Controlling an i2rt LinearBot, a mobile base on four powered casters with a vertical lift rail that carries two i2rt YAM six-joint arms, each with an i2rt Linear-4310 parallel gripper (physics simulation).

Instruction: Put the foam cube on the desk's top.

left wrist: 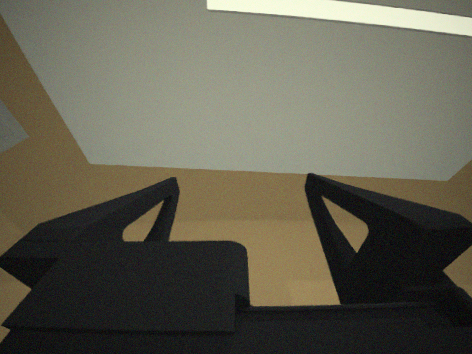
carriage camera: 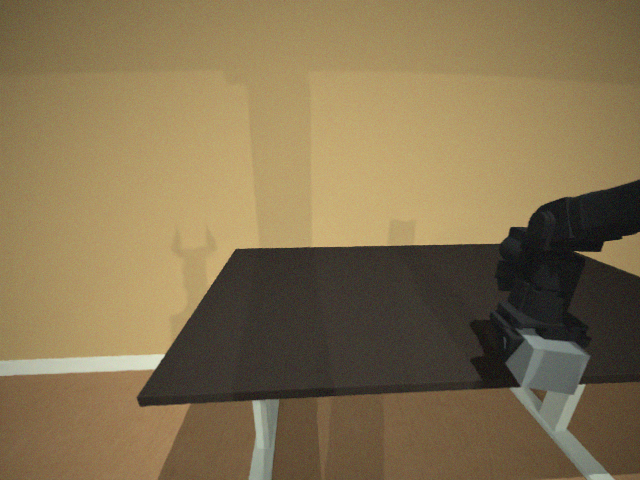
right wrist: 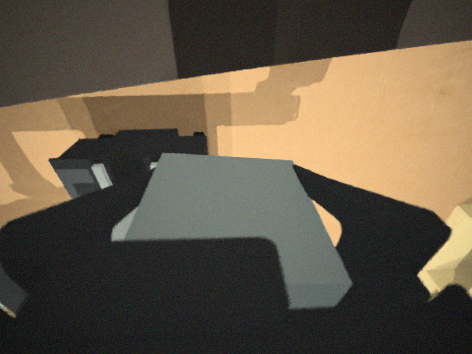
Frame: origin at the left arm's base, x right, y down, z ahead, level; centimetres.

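Seen in the pictures: left gripper, fingertip midpoint: (left wrist: 241, 182); right gripper, fingertip midpoint: (right wrist: 227, 173).
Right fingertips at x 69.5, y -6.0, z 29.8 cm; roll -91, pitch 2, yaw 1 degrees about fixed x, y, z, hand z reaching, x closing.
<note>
Offsets run from my right fingertips to a thing's top centre. "spot": to the spot under its first point. Level surfaces: height alone.
The grey foam cube @[dx -0.1, dy -7.6, dz -2.4 cm] (carriage camera: 550, 364) (right wrist: 220, 200) is held between the fingers of my right gripper (carriage camera: 537, 334) (right wrist: 227, 173). In the carriage camera the cube overlaps the front edge of the dark desk @[dy +8.2 cm] (carriage camera: 320, 330) (right wrist: 85, 50), toward the right. In the right wrist view the desk crosses the top of the picture, and floor shows behind the cube. The cube's height over the desk's top is hard to tell. The gripper's shadow falls on the desk near its front edge. My left gripper (left wrist: 241, 182) is open and empty, with wall and ceiling behind it.
White desk legs @[spot: dx -59.7, dy +66.3, dz +31.4 cm] (carriage camera: 263, 428) stand below the desk, and a tan wall (carriage camera: 129, 180) rises behind it. In the right wrist view, a black part of the base (right wrist: 135, 150) is at the left and a pale wooden piece @[spot: dx +141.3, dy +72.3, dz -115.1 cm] (right wrist: 452, 245) at the right edge. A ceiling light (left wrist: 340, 15) hangs overhead.
</note>
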